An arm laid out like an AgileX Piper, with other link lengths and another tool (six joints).
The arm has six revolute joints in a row. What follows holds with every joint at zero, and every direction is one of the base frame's.
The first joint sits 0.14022 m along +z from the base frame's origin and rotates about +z.
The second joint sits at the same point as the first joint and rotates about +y.
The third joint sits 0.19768 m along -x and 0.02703 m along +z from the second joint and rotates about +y.
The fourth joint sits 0.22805 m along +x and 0.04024 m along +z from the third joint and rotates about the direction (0.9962, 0, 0.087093).
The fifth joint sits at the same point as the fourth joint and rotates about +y.
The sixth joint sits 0.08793 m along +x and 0.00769 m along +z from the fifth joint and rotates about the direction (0.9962, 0, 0.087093).
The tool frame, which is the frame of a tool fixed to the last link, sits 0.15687 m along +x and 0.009 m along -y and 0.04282 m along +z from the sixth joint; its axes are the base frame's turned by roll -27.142, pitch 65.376 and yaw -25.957 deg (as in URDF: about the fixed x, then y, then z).
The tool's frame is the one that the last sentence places.
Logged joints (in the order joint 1, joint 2, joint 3, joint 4, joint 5, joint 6), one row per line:
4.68, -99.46, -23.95, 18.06, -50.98, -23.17
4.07, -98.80, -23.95, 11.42, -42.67, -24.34
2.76, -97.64, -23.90, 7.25, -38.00, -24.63
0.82, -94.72, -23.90, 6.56, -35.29, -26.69
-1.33, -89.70, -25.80, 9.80, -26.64, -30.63
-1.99, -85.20, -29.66, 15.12, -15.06, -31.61
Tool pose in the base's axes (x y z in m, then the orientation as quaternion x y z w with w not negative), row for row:
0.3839, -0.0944, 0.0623, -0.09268, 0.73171, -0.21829, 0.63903
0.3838, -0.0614, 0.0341, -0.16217, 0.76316, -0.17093, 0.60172
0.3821, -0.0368, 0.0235, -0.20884, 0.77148, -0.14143, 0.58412
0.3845, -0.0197, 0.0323, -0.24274, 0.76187, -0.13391, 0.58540
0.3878, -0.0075, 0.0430, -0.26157, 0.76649, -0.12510, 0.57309
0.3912, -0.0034, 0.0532, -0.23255, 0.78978, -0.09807, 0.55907
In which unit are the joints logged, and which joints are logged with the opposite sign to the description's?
The joints are logged in degrees. Opposite sign: joint 1, joint 2.
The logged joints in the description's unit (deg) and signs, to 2 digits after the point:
-4.68, 99.46, -23.95, 18.06, -50.98, -23.17
-4.07, 98.80, -23.95, 11.42, -42.67, -24.34
-2.76, 97.64, -23.90, 7.25, -38.00, -24.63
-0.82, 94.72, -23.90, 6.56, -35.29, -26.69
1.33, 89.70, -25.80, 9.80, -26.64, -30.63
1.99, 85.20, -29.66, 15.12, -15.06, -31.61

